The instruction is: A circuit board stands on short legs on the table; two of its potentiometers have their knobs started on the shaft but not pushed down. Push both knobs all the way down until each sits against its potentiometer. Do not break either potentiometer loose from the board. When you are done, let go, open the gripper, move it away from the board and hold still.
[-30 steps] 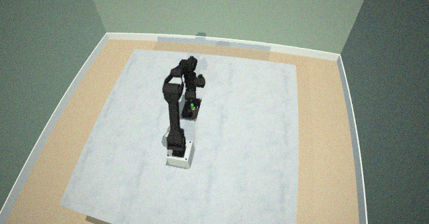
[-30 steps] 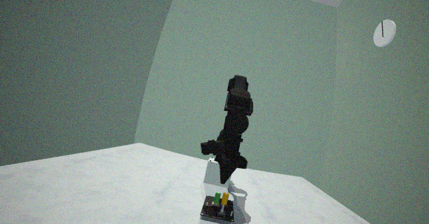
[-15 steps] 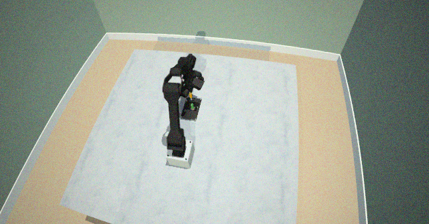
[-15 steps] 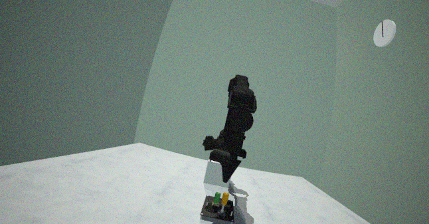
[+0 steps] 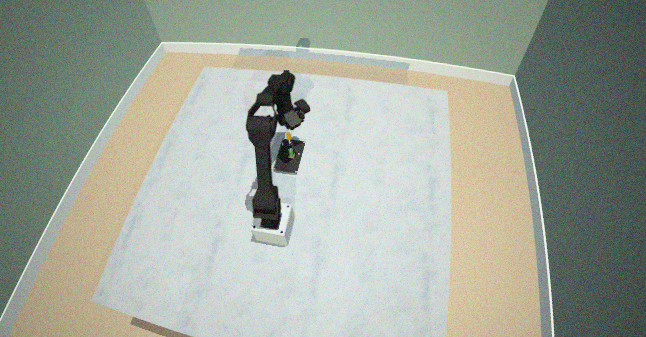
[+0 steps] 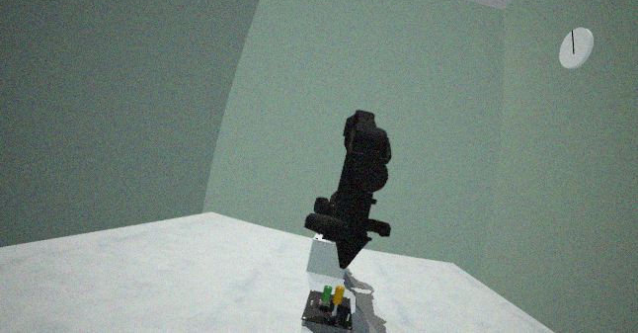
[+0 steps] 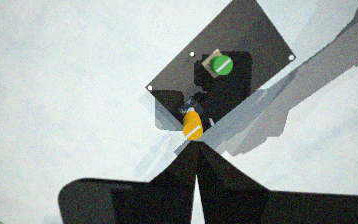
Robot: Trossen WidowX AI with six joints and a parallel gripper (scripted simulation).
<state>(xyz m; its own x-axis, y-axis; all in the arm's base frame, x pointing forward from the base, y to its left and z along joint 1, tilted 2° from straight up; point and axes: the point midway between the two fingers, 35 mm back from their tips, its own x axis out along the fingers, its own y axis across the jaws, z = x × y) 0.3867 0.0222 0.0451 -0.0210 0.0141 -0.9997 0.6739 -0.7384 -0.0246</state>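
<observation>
Right now the yellow knob is 5 cm below my gripper tip. Round my gripper tip: green knob (8 cm below, 5 cm behind, 2 cm to the right).
</observation>
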